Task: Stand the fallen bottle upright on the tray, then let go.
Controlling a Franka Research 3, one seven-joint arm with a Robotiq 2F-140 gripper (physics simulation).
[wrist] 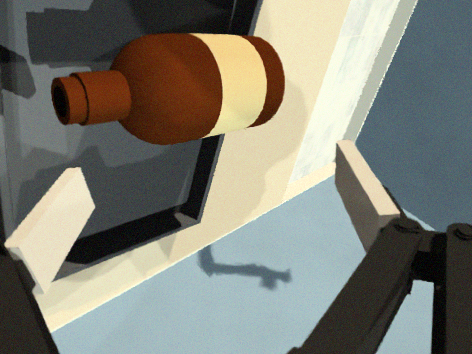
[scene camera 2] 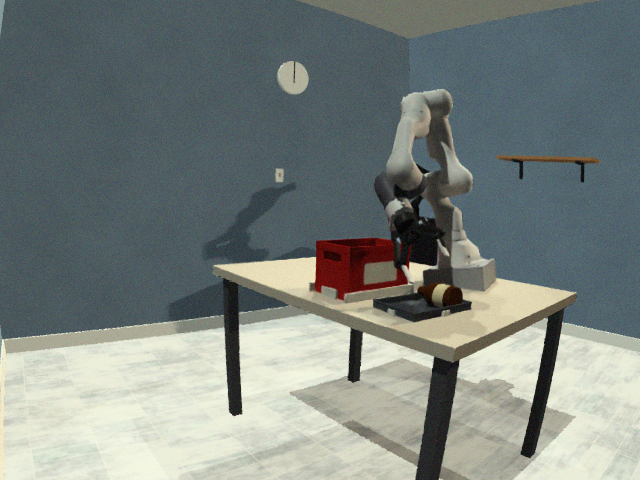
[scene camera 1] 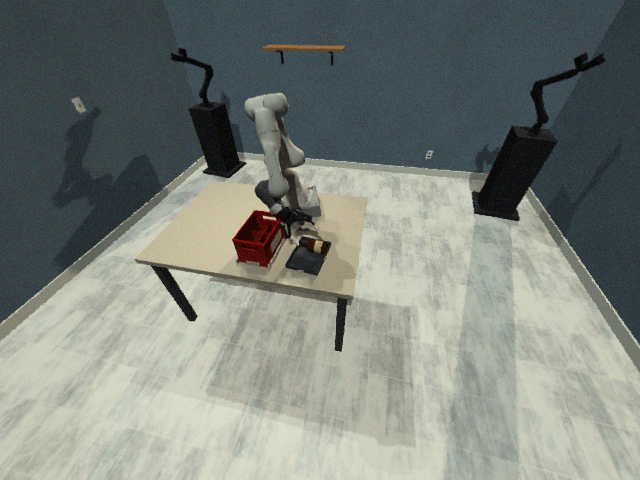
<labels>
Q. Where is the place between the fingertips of the gripper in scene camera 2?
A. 429,270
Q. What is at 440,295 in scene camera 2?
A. A brown bottle.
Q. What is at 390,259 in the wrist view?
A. The gripper.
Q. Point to a brown bottle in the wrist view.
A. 163,88
</labels>
